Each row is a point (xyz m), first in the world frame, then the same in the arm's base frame.
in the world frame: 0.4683 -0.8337 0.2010
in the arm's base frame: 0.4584 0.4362 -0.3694
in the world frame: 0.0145 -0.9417 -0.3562
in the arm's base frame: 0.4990 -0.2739 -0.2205
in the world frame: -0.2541 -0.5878 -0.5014
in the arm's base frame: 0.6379 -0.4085 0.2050
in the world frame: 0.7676 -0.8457 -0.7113
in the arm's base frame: -0.3179 -0.0929 -0.1710
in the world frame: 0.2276 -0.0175 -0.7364
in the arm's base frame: 0.1193 -0.1209 0.7157
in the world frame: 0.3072 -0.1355 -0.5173
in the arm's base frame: 0.1808 0.0476 0.5258
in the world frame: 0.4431 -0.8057 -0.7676
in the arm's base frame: -0.0869 -0.3009 -0.0549
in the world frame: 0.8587 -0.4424 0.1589
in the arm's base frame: 0.1237 0.7568 -0.0653
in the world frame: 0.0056 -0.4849 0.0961
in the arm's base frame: 0.7782 0.2231 0.0767
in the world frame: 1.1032 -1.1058 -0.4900
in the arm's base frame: -0.4651 0.1691 -0.5437
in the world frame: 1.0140 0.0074 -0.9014
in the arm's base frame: -0.6146 0.1975 0.6366
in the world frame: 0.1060 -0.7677 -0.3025
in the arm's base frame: 0.4591 -0.1219 -0.0908
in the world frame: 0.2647 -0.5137 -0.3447
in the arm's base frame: 0.3099 0.0226 0.1291
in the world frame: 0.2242 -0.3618 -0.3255
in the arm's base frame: 0.3565 0.0678 0.2736
